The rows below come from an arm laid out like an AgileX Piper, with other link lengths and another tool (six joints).
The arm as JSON. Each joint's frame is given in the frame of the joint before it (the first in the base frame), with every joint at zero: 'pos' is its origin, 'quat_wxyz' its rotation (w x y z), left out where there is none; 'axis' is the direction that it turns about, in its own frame. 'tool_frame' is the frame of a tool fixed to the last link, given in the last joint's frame.
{
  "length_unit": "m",
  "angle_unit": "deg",
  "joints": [
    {
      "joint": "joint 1",
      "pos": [
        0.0,
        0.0,
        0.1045
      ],
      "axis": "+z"
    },
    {
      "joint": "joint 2",
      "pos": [
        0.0,
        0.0,
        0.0
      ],
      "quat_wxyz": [
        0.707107,
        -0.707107,
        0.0,
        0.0
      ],
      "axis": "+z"
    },
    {
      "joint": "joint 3",
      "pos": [
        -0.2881,
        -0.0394,
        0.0
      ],
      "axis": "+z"
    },
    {
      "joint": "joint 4",
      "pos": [
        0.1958,
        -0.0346,
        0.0
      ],
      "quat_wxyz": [
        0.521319,
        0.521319,
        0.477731,
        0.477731
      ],
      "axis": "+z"
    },
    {
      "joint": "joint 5",
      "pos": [
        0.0,
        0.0,
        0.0
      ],
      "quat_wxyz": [
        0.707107,
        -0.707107,
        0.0,
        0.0
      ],
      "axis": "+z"
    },
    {
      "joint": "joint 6",
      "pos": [
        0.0,
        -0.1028,
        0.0
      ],
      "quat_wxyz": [
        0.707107,
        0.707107,
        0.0,
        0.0
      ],
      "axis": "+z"
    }
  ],
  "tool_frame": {
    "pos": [
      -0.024,
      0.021,
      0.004
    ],
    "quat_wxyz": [
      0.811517,
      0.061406,
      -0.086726,
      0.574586
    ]
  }
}
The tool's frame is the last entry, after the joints.
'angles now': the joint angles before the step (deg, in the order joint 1, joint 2, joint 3, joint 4, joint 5, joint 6). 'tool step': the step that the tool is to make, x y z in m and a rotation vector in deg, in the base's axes. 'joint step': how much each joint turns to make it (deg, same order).
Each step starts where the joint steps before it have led.
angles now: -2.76 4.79 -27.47 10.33 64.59 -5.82
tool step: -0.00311 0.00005 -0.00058 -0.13 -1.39 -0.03
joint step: 0.00 -1.39 0.00 -0.07 0.00 0.00
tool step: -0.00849 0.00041 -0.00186 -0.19 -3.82 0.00
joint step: 0.00 -3.82 0.00 0.00 0.00 -0.01
